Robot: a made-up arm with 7 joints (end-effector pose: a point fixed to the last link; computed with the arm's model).
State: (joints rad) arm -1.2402 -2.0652 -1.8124 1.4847 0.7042 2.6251 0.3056
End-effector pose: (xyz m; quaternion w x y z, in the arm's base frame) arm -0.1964 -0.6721 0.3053 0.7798 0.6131 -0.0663 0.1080
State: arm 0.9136 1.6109 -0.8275 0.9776 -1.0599 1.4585 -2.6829
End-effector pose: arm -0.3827 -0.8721 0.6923 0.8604 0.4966 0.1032 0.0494
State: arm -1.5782 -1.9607 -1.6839 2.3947 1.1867 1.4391 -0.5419
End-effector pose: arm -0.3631 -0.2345 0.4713 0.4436 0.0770 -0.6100 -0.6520
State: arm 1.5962 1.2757 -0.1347 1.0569 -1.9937 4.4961 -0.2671
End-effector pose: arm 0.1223 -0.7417 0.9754 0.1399 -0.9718 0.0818 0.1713
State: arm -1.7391 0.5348 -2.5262 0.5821 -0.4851 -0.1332 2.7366
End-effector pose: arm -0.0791 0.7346 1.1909 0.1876 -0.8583 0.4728 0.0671
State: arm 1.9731 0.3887 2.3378 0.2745 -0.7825 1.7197 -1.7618
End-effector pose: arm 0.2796 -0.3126 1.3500 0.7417 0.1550 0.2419 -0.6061
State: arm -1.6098 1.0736 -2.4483 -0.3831 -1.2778 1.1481 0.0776
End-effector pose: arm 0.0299 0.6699 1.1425 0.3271 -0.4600 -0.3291 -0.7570
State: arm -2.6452 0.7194 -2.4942 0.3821 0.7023 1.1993 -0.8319
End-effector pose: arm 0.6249 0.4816 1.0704 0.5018 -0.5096 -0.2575 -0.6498
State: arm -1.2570 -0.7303 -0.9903 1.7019 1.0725 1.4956 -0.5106
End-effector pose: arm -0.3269 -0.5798 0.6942 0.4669 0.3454 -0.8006 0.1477
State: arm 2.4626 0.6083 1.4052 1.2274 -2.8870 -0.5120 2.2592
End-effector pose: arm 0.1580 -0.6253 1.0849 0.8847 -0.2163 0.4101 0.0487
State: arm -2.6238 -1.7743 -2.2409 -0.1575 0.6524 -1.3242 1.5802
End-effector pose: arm -0.9204 -0.3280 0.2815 0.3208 -0.5279 -0.2829 -0.7338
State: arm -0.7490 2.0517 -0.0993 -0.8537 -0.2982 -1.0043 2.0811
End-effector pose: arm -0.5453 0.3517 -0.1964 0.7178 0.1293 -0.1488 -0.6677
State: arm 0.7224 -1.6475 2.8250 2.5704 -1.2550 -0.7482 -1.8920
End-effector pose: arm 0.1259 0.2075 0.7713 0.2537 -0.7506 0.5718 0.2129
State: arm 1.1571 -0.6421 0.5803 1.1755 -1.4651 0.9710 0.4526
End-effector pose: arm 0.0630 0.7654 0.9742 0.0797 -0.4654 -0.6832 -0.5570
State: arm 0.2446 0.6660 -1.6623 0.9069 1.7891 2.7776 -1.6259
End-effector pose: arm -0.2978 -0.4971 0.9933 0.3509 -0.1048 -0.8704 0.3292
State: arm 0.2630 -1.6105 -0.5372 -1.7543 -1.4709 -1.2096 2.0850
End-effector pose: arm 0.3467 0.1645 0.7859 0.2286 0.0465 0.8967 -0.3762
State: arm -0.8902 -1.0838 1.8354 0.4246 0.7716 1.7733 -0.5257
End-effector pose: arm 0.6006 -0.5736 0.8578 0.5204 -0.1829 0.5217 -0.6509
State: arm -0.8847 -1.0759 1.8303 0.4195 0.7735 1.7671 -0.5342
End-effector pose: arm 0.6017 -0.5701 0.8636 0.5195 -0.1862 0.5161 -0.6550
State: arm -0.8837 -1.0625 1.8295 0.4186 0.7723 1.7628 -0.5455
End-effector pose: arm 0.5989 -0.5659 0.8747 0.5176 -0.1899 0.5077 -0.6620
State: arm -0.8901 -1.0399 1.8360 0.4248 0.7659 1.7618 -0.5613
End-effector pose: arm 0.5898 -0.5604 0.8942 0.5138 -0.1942 0.4946 -0.6735
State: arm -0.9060 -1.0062 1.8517 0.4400 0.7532 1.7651 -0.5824
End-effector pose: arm 0.5725 -0.5524 0.9237 0.5073 -0.1991 0.4758 -0.6904
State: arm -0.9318 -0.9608 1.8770 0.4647 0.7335 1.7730 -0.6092
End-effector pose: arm 0.5464 -0.5404 0.9627 0.4969 -0.2048 0.4504 -0.7130
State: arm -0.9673 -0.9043 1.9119 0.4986 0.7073 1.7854 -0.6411
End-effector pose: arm 0.5115 -0.5221 1.0098 0.4818 -0.2108 0.4182 -0.7407
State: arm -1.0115 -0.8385 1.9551 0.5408 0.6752 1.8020 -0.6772
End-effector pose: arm 0.4690 -0.4957 1.0616 0.4609 -0.2172 0.3794 -0.7723
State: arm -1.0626 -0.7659 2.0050 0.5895 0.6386 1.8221 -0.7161
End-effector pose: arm 0.4214 -0.4596 1.1145 0.4339 -0.2235 0.3350 -0.8060
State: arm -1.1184 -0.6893 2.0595 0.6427 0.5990 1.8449 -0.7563
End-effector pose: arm 0.3719 -0.4135 1.1643 0.4011 -0.2293 0.2861 -0.8395
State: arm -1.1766 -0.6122 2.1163 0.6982 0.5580 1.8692 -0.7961
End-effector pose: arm 0.3241 -0.3590 1.2075 0.3638 -0.2342 0.2346 -0.8705
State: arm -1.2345 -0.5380 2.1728 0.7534 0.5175 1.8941 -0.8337
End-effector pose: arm 0.2814 -0.2993 1.2417 0.3241 -0.2380 0.1833 -0.8971
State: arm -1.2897 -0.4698 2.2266 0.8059 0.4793 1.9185 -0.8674
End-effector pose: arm 0.2461 -0.2387 1.2660 0.2846 -0.2406 0.1345 -0.9182
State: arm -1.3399 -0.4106 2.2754 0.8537 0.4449 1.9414 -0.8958
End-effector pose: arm 0.2189 -0.1821 1.2812 0.2483 -0.2420 0.0910 -0.9335
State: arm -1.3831 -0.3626 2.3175 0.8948 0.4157 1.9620 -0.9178
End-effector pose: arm 0.1996 -0.1335 1.2892 0.2177 -0.2426 0.0549 -0.9438
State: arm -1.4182 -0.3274 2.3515 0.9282 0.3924 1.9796 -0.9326
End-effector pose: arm 0.1869 -0.0962 1.2921 0.1943 -0.2425 0.0278 -0.9501
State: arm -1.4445 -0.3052 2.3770 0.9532 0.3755 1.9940 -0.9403
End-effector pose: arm 0.1791 -0.0713 1.2922 0.1789 -0.2421 0.0104 -0.9536
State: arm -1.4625 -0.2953 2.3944 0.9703 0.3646 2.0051 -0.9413
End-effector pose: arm 0.1748 -0.0585 1.2912 0.1711 -0.2414 0.0021 -0.9552
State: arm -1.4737 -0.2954 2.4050 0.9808 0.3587 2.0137 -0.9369
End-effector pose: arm 0.1728 -0.0558 1.2897 0.1695 -0.2406 0.0015 -0.9557
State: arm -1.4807 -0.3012 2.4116 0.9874 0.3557 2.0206 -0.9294
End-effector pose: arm 0.1720 -0.0588 1.2882 0.1716 -0.2396 0.0052 -0.9556
